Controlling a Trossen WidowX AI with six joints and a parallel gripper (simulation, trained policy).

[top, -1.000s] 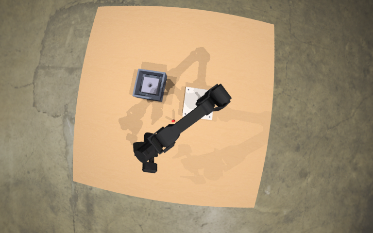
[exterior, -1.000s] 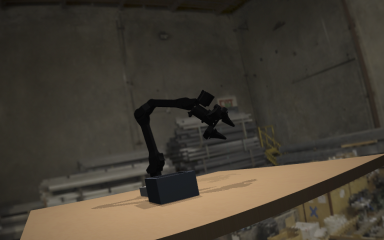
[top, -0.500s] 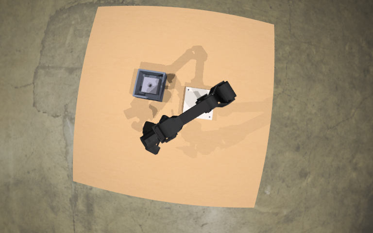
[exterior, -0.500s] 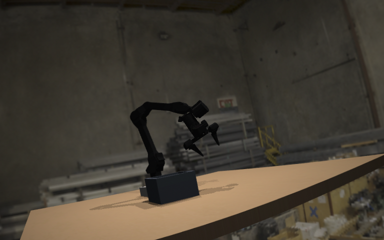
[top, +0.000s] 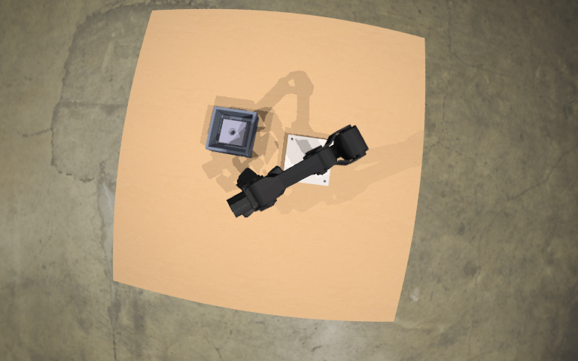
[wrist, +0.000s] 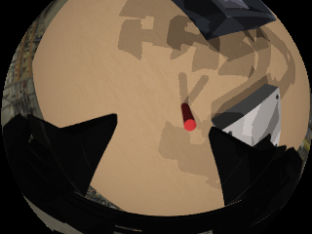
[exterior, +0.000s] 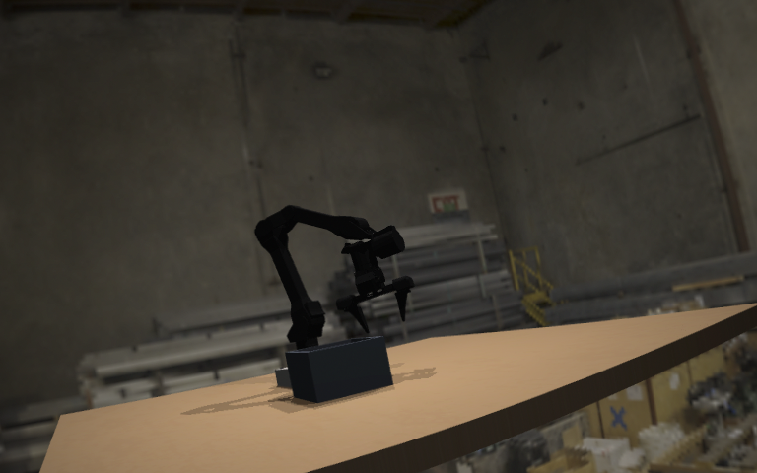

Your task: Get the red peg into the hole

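Right now the red peg is 60 mm below my gripper tip, 20 mm to the right of it and 20 mm behind it. The rest, counted from my gripper tip: grey plate: 200 mm to the right, 140 mm ahead, 60 mm below; box: 200 mm to the right, 140 mm ahead, 80 mm below.
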